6 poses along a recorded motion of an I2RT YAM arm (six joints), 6.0 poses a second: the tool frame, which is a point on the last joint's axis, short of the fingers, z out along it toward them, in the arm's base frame.
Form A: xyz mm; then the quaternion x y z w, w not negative.
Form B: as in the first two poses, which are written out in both.
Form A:
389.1 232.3 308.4 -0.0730 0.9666 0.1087 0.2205
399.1 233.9 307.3 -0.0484 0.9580 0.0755 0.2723
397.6 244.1 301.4 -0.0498 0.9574 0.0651 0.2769
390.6 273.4 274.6 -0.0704 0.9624 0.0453 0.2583
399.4 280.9 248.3 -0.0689 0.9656 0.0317 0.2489
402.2 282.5 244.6 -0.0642 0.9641 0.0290 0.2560
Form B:
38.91 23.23 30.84 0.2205 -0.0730 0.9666 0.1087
39.91 23.39 30.73 0.2723 -0.0484 0.9580 0.0755
39.76 24.41 30.14 0.2769 -0.0498 0.9574 0.0651
39.06 27.34 27.46 0.2583 -0.0704 0.9624 0.0453
39.94 28.09 24.83 0.2489 -0.0689 0.9656 0.0317
40.22 28.25 24.46 0.2560 -0.0642 0.9641 0.0290

